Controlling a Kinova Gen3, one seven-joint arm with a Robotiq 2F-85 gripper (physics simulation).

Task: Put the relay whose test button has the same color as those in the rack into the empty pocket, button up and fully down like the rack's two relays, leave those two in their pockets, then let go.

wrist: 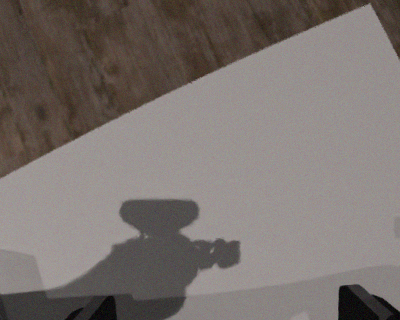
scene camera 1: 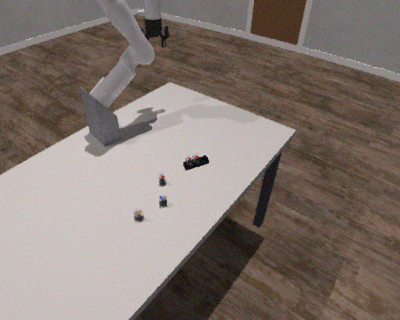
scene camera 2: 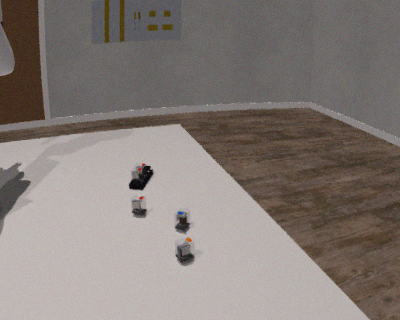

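Note:
The black rack (scene camera 1: 203, 161) (scene camera 2: 137, 185) holds two clear-cased relays with red buttons, side by side; in the scene camera 1 view its right end shows no relay. A loose relay with a red button (scene camera 1: 162, 180) (scene camera 2: 139, 206) stands upright on the table near the rack. A relay with a blue button (scene camera 1: 163, 202) (scene camera 2: 182, 221) and a relay with an orange button (scene camera 1: 138, 216) (scene camera 2: 185, 251) stand upright farther from the rack. My gripper (scene camera 1: 156, 39) (wrist: 227, 302) is open and empty, high above the table's far side, well away from the rack and relays.
The white table (scene camera 1: 100, 240) (scene camera 2: 75, 260) (wrist: 280, 150) carries the rack and loose relays. The arm's grey mount (scene camera 1: 102, 122) stands at the table's far-left edge in the scene camera 1 view. The arm's shadow falls on the tabletop. Wooden floor lies beyond the edges.

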